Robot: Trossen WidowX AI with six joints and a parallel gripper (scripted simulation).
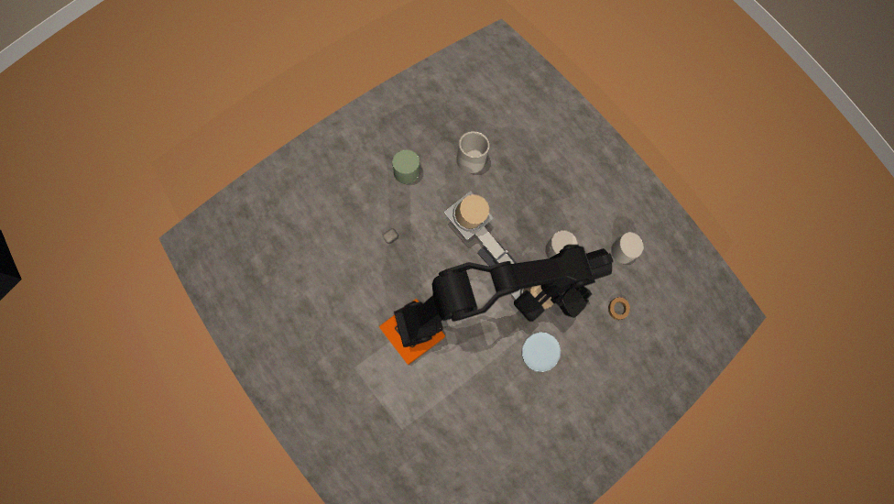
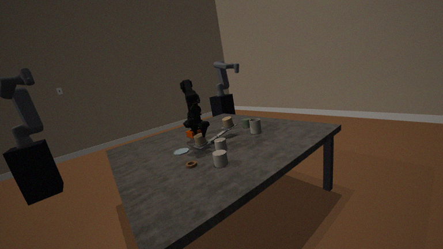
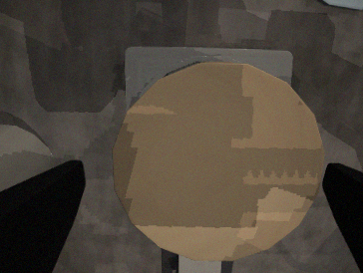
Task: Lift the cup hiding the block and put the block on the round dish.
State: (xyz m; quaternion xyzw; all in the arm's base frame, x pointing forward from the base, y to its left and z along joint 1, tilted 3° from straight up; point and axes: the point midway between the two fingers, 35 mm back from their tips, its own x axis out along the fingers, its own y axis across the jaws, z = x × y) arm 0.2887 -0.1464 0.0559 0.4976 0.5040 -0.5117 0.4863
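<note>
My gripper tip is now 40 mm above the teal block. Also, from my gripper tip: pale blue round dish 90 mm behind, 110 mm to the right, 80 mm below; tan cup 270 mm to the left, 30 mm above; small balance 140 mm to the left, 40 mm below.
</note>
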